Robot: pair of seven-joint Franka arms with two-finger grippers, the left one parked.
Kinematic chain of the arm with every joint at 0, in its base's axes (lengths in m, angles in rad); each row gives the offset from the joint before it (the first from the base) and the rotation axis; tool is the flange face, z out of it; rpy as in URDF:
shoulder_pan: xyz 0 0 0.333 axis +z
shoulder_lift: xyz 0 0 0 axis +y
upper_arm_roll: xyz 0 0 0.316 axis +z
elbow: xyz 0.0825 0 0 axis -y
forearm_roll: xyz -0.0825 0 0.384 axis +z
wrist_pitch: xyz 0 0 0 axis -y
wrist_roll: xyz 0.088 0 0 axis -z
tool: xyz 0 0 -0.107 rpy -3.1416 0 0
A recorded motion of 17 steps. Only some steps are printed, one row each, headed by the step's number.
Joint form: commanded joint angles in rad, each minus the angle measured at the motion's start. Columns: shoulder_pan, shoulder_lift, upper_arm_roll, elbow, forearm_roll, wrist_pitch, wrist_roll.
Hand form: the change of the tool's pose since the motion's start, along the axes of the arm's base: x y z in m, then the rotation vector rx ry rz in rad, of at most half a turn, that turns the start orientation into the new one. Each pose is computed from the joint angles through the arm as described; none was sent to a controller.
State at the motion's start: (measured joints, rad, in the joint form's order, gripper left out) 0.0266 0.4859 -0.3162 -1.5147 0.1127 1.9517 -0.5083
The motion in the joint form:
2: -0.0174 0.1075 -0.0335 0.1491 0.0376 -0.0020 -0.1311
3: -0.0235 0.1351 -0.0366 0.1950 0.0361 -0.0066 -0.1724
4: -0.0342 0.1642 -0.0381 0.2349 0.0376 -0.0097 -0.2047
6: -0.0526 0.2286 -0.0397 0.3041 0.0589 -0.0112 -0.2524
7: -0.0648 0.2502 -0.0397 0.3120 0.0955 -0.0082 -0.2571
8: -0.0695 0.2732 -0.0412 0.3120 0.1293 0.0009 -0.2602
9: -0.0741 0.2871 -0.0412 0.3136 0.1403 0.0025 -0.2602
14: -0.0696 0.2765 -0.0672 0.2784 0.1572 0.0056 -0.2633
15: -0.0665 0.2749 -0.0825 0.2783 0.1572 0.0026 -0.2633
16: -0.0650 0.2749 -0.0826 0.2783 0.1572 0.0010 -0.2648
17: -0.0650 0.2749 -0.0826 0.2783 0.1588 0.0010 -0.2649
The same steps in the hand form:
2: 0.0272 -0.0234 -0.0003 -0.0229 -0.0382 0.0959
3: 0.0349 -0.0271 0.0019 -0.0374 -0.0461 0.1379
4: 0.0410 -0.0332 0.0001 -0.0473 -0.0493 0.1659
6: 0.0526 -0.0418 -0.0136 -0.0482 -0.0522 0.2022
7: 0.0536 -0.0480 -0.0254 -0.0194 -0.0559 0.1843
8: 0.0546 -0.0504 -0.0412 0.0062 -0.0557 0.1700
9: 0.0546 -0.0530 -0.0505 0.0156 -0.0496 0.1617
14: 0.0452 -0.0643 -0.0555 0.0213 -0.0368 0.1355
15: 0.0431 -0.0698 -0.0526 0.0119 -0.0346 0.1276
16: 0.0433 -0.0688 -0.0527 0.0127 -0.0331 0.1305
17: 0.0433 -0.0687 -0.0527 0.0140 -0.0339 0.1300

